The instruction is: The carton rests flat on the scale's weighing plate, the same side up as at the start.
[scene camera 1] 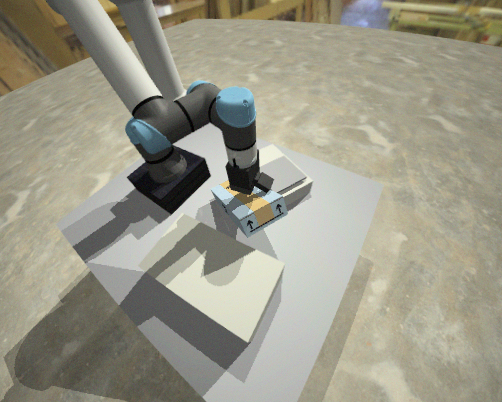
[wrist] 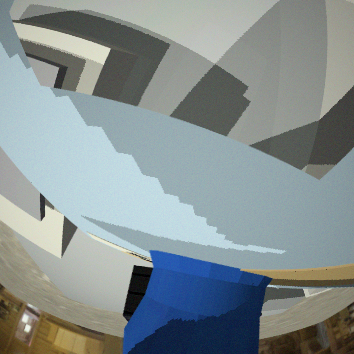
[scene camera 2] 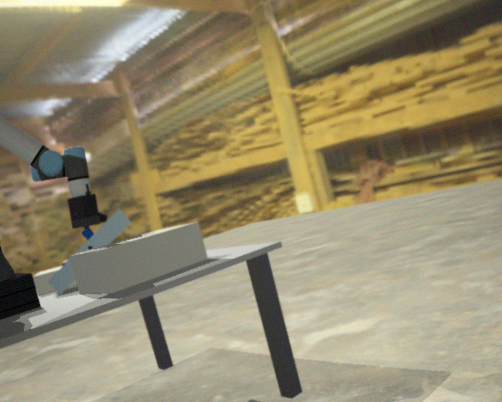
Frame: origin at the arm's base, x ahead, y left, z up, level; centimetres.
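Where they show: hand, tool point: (scene camera 2: 88, 239); arm's base, link origin: (scene camera 1: 169, 169).
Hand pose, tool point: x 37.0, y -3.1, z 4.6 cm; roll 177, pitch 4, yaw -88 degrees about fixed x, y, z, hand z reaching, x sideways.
Each offset is from my tool point to the top centre of the thing. Level surfaces: height alone.
The carton (scene camera 1: 265, 212) (scene camera 2: 112, 229) (wrist: 175, 170) is light blue with orange tape, with two black up arrows on its side in scene camera 1. It hangs steeply tilted from my suction gripper (scene camera 1: 243, 189) (scene camera 2: 88, 234) (wrist: 210, 270), one end high and the other low. The blue cup meets its broad upper face; the black tool body hides the cup in scene camera 1. I cannot tell whether the low end touches anything. The scale {dx +2.2, dy +19.3, dz -5.9 cm} (scene camera 1: 301, 188) stands beside and behind the carton, with its grey weighing plate {dx +5.9, dy +16.6, dz -5.9 cm} (scene camera 1: 284, 171) partly hidden by the tool. The carton is not resting flat on the plate.
A large cream block {dx -0.6, dy -25.3, dz -2.7 cm} (scene camera 1: 230, 295) (scene camera 2: 142, 260) stands close in front of the carton on the grey table {dz -14.7 cm} (scene camera 1: 330, 240) (scene camera 2: 220, 261). A black block (scene camera 1: 172, 187) (scene camera 2: 17, 295) stands at the left under part of the arm.
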